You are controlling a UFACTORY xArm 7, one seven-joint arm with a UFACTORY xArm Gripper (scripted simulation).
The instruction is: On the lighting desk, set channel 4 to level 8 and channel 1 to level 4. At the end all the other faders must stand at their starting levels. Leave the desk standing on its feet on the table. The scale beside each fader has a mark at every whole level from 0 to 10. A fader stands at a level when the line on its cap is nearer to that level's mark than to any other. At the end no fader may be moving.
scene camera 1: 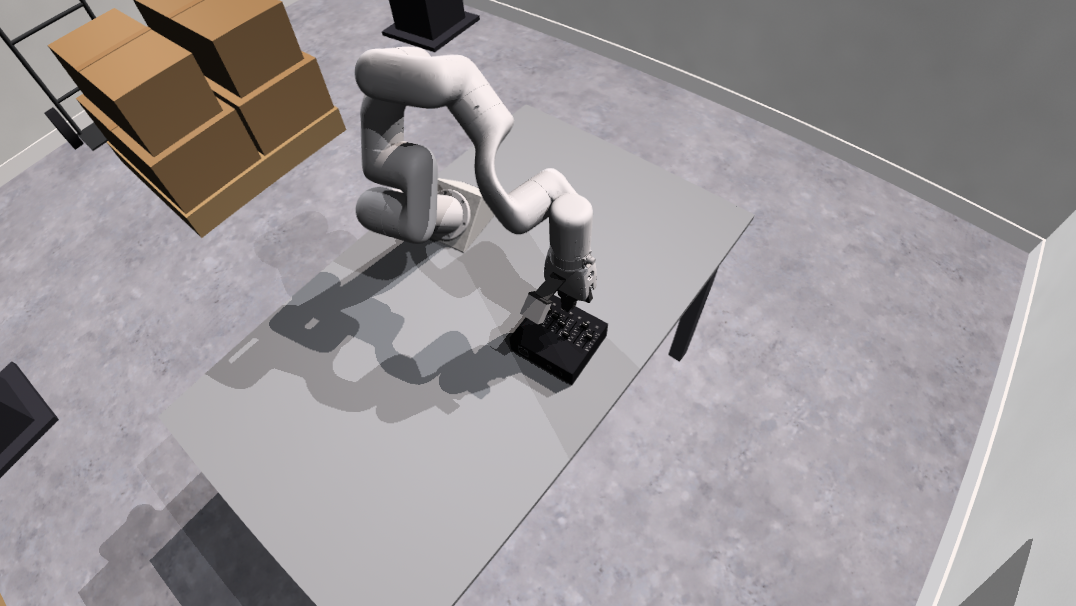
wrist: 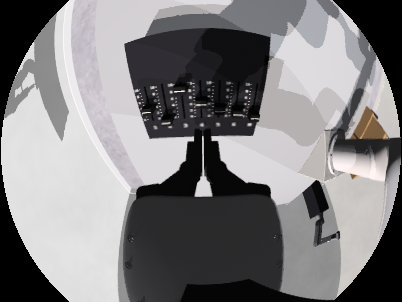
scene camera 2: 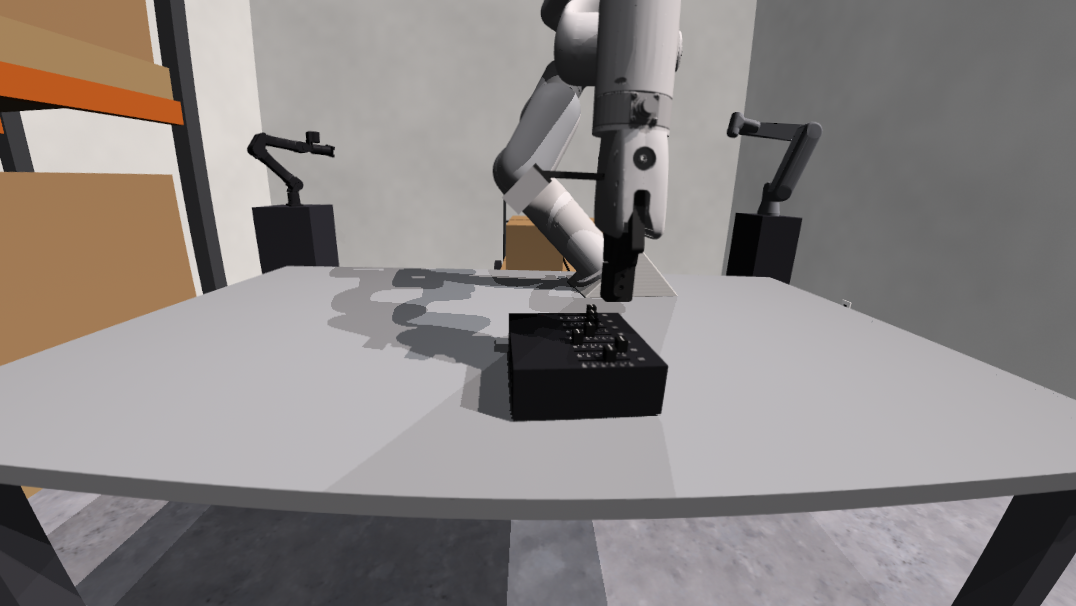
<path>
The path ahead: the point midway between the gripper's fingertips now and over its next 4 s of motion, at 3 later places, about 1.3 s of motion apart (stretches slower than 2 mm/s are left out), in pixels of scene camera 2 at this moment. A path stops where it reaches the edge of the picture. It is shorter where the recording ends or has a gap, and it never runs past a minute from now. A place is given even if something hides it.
My gripper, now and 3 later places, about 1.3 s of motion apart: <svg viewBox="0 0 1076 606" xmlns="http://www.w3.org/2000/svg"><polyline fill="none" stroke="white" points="615,299 613,314 613,322 610,331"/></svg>
</path>
